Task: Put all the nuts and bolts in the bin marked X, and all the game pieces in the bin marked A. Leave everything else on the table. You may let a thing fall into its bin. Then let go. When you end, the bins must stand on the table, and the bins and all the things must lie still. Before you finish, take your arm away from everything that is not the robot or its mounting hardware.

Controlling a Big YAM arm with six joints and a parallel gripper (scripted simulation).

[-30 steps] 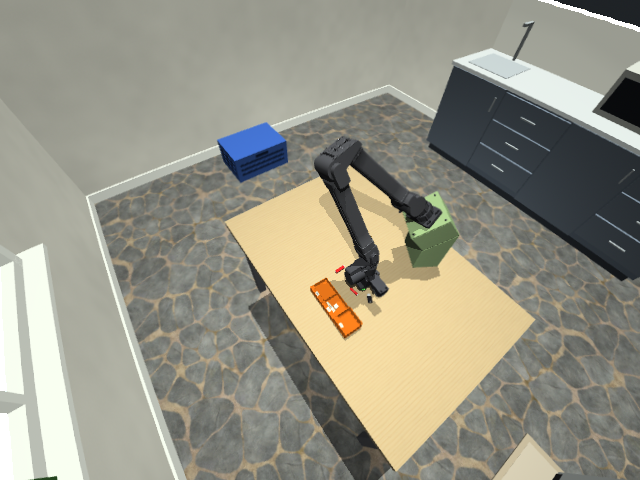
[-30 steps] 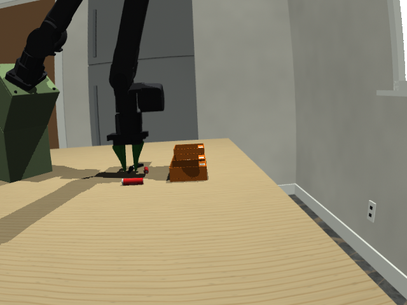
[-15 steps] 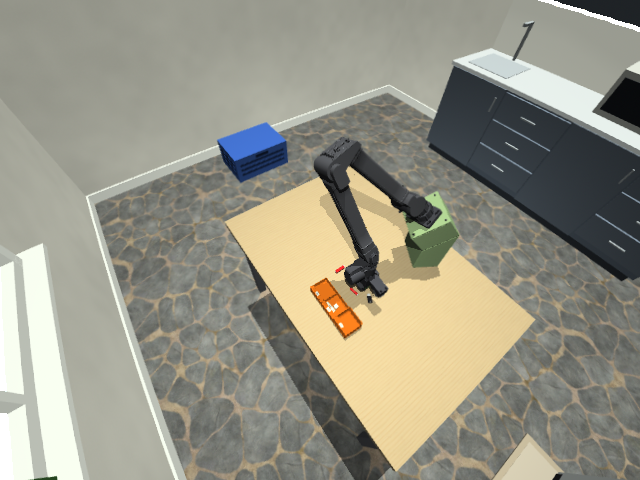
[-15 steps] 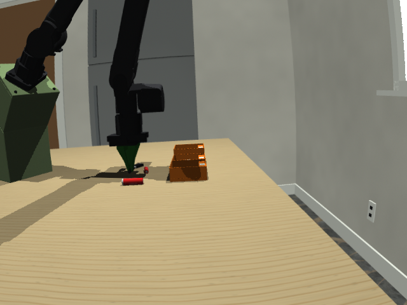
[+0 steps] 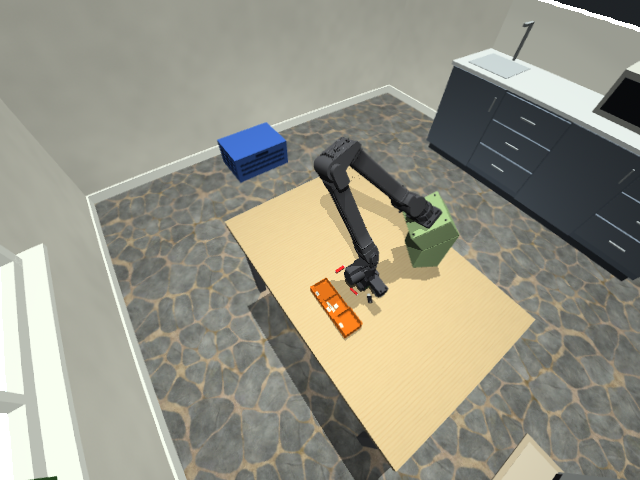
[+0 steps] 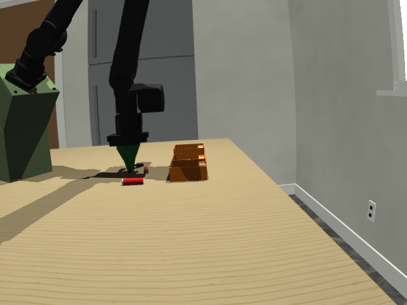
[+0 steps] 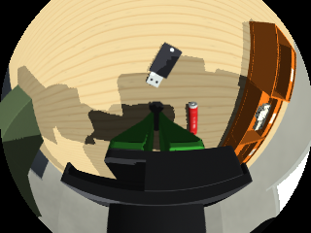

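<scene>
Right now the black USB stick is 50 mm to the left of my hand, 20 mm ahead of it and 10 mm below it. Round my hand: dark bolt (10 mm to the left); orange three-compartment bin tray (150 mm ahead, 20 mm to the right, 10 mm above); white die (150 mm ahead, 10 mm to the right, 10 mm above).
</scene>
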